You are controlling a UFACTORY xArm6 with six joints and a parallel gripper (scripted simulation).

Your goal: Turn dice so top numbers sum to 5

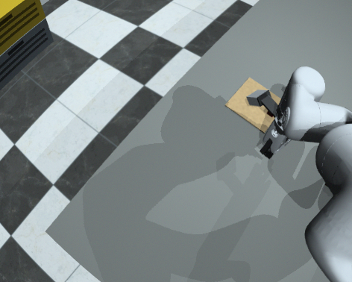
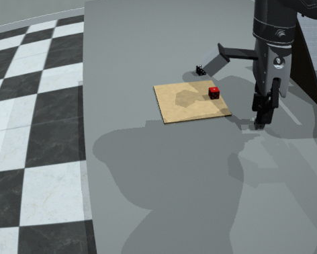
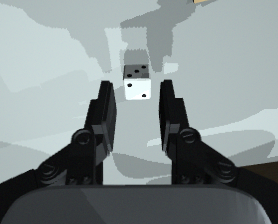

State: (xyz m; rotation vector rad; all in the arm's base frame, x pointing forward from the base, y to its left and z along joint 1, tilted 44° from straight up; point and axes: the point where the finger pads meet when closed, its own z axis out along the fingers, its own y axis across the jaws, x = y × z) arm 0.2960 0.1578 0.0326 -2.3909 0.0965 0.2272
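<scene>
Now: hand 40 mm above the white die. Round my hand: red die: 70 mm ahead, 110 mm to the right, 30 mm below; then tan mat: 120 mm ahead, 110 mm to the right, 40 mm below; then black die: 80 mm ahead, 220 mm to the right, 40 mm below.
</scene>
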